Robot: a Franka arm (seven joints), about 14 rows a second.
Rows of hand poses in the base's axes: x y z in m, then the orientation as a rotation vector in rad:
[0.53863, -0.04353, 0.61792, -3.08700, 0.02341, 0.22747]
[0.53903, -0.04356, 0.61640, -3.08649, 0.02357, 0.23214]
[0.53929, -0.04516, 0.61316, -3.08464, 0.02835, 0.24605]
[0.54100, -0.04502, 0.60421, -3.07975, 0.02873, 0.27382]
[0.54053, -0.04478, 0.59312, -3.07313, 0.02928, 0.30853]
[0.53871, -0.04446, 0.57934, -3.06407, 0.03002, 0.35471]
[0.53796, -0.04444, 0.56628, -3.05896, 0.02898, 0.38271]
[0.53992, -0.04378, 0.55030, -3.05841, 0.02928, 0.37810]
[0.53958, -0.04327, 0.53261, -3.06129, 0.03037, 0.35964]
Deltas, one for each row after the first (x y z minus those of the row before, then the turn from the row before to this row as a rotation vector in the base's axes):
[0.00040, -0.00003, -0.00152, 0.00018, 0.00303, -0.00005]
[0.00026, -0.00160, -0.00324, 0.00058, 0.00912, -0.00293]
[0.00171, 0.00014, -0.00895, 0.00271, 0.01813, -0.00005]
[-0.00047, 0.00024, -0.01109, 0.00353, 0.02273, -0.00013]
[-0.00182, 0.00032, -0.01378, 0.00434, 0.03033, -0.00014]
[-0.00075, 0.00002, -0.01306, 0.00204, 0.01837, 0.00096]
[0.00196, 0.00066, -0.01598, 0.00104, -0.00293, -0.00042]
[-0.00034, 0.00051, -0.01769, -0.00090, -0.01208, -0.00096]

